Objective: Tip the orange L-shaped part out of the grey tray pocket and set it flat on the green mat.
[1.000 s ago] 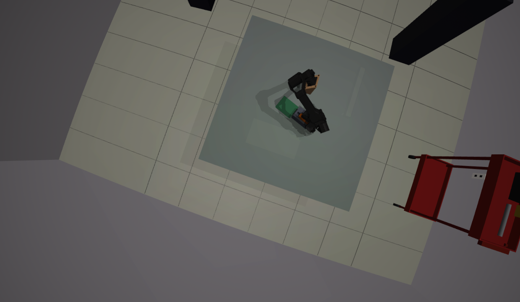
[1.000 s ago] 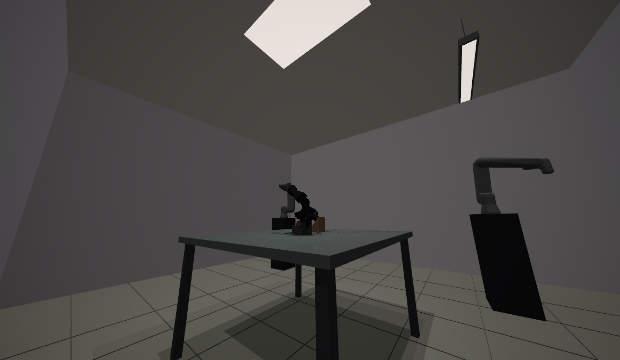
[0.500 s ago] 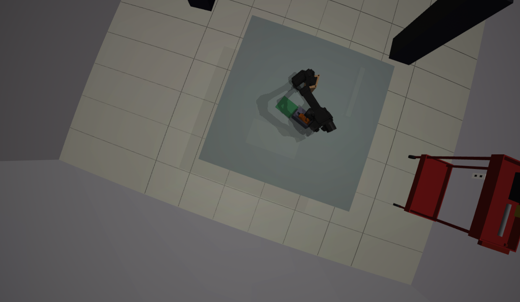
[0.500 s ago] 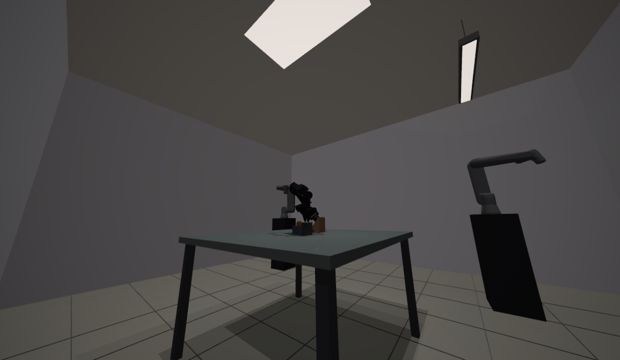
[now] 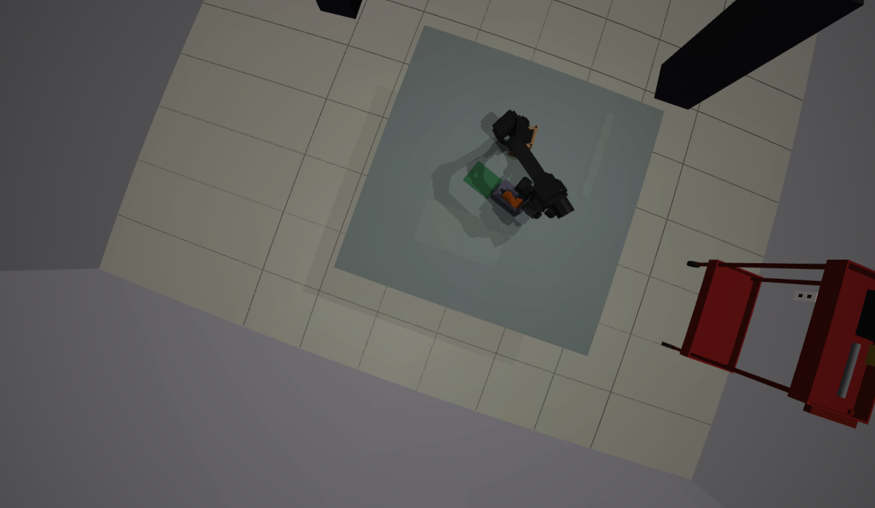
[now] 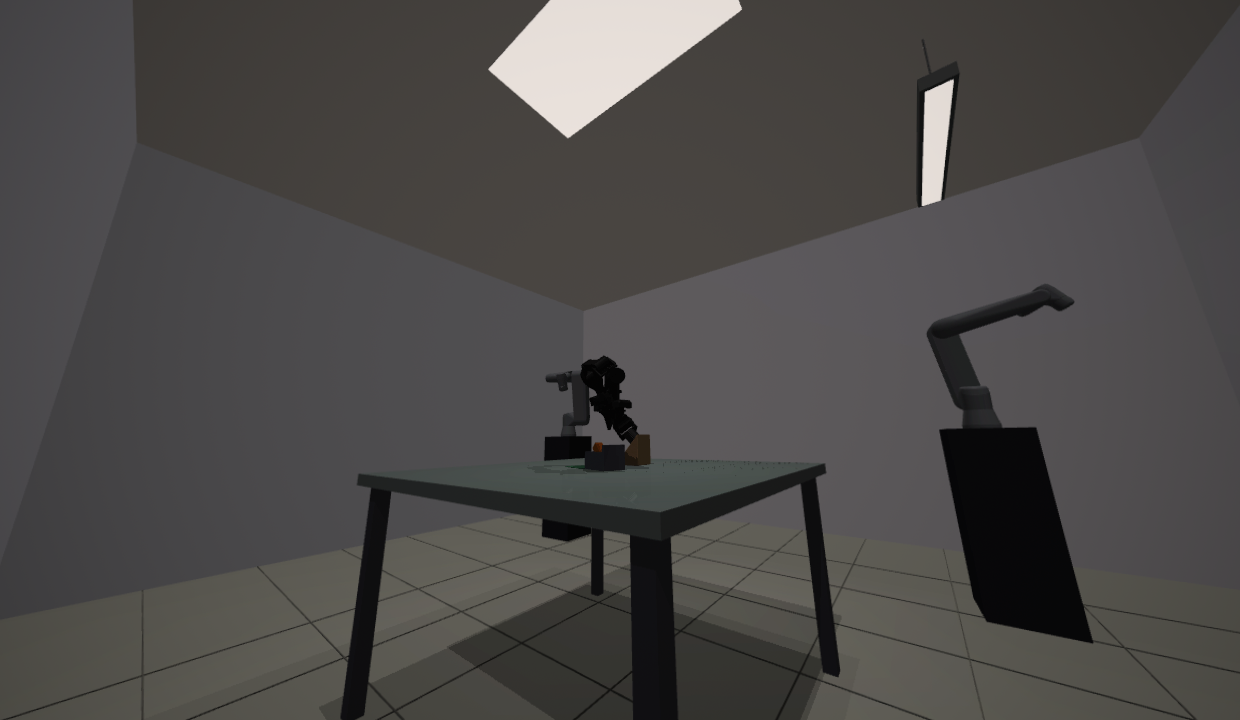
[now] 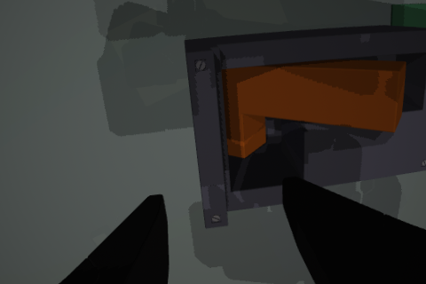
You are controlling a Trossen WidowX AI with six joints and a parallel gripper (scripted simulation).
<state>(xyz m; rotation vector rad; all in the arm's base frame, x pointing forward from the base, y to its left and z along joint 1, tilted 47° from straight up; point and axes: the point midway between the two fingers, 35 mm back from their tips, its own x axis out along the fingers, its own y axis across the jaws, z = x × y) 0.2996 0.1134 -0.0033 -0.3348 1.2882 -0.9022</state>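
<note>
Now: gripper tip 2 cm past the orange L-shaped part, 4 cm to the left of it and 10 cm above it. Also, from my gripper tip: green mat (9 cm behind, 20 cm to the right, 16 cm below).
</note>
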